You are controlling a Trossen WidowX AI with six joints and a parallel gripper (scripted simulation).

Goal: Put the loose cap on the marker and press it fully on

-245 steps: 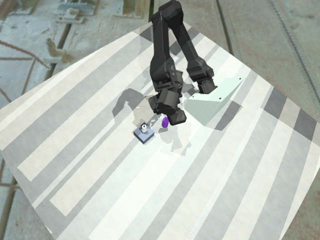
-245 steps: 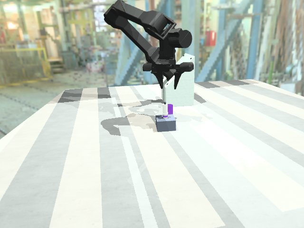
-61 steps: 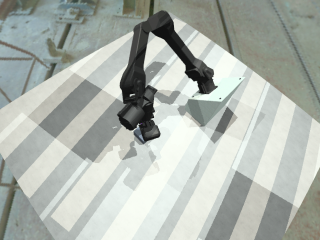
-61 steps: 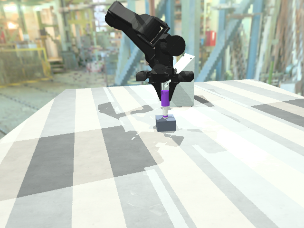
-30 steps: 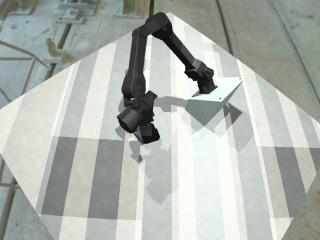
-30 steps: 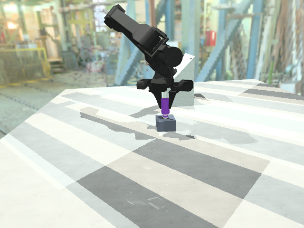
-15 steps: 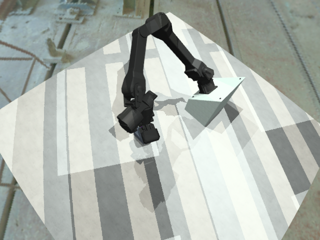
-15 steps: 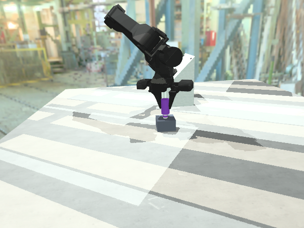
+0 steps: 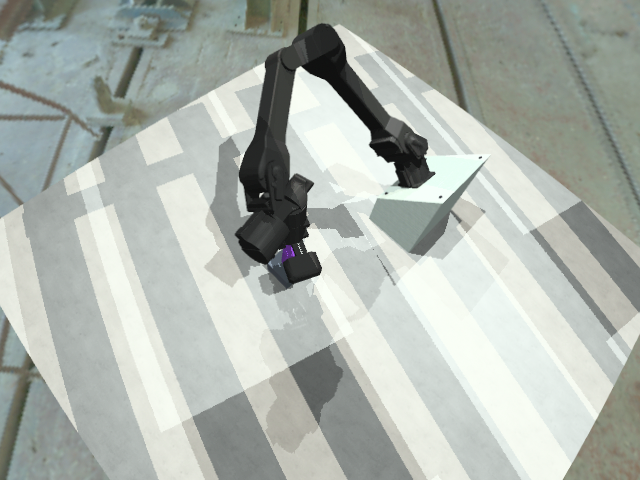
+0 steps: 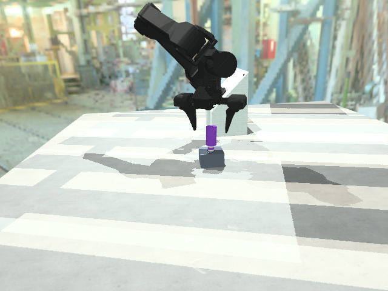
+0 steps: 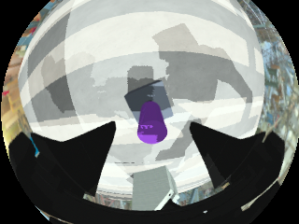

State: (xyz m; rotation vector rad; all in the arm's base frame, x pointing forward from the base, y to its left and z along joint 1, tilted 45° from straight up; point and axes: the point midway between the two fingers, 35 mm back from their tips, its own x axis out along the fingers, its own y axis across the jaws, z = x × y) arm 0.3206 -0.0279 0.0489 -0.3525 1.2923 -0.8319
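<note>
Right now my gripper tip is 10 mm above the purple cap. From my gripper tip the other things lie so: dark grey holder block: 70 mm below.
</note>
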